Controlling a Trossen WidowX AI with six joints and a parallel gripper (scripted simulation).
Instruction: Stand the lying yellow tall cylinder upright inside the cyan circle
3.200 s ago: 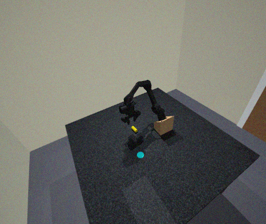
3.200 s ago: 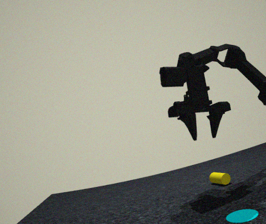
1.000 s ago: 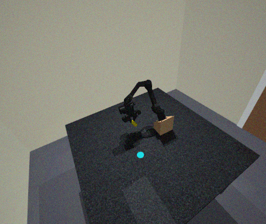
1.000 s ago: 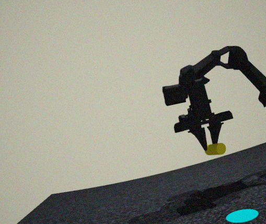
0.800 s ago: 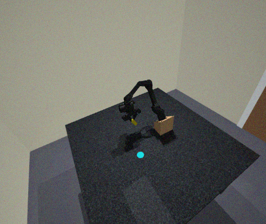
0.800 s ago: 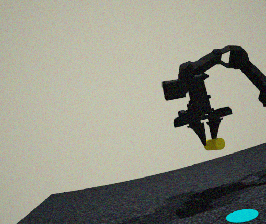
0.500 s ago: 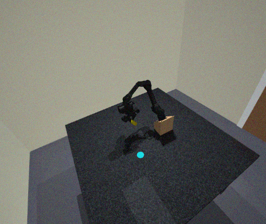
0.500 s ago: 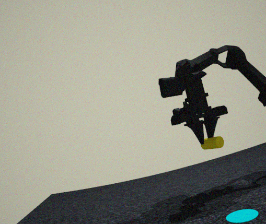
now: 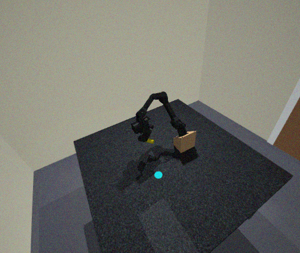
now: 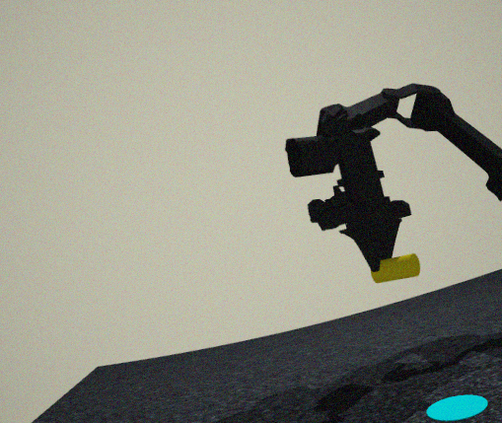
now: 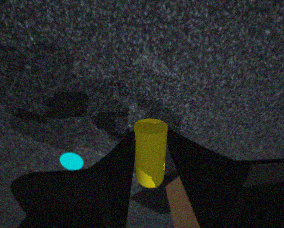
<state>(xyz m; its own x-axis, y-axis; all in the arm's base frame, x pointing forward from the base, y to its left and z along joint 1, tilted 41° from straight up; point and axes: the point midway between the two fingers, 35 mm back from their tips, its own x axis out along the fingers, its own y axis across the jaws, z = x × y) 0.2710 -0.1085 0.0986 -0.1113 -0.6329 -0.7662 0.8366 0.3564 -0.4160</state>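
The yellow cylinder lies 10 mm behind my gripper tip and 20 mm to the left of it. Also, from my gripper tip: cyan circle 80 mm ahead, 240 mm to the left, 130 mm below.
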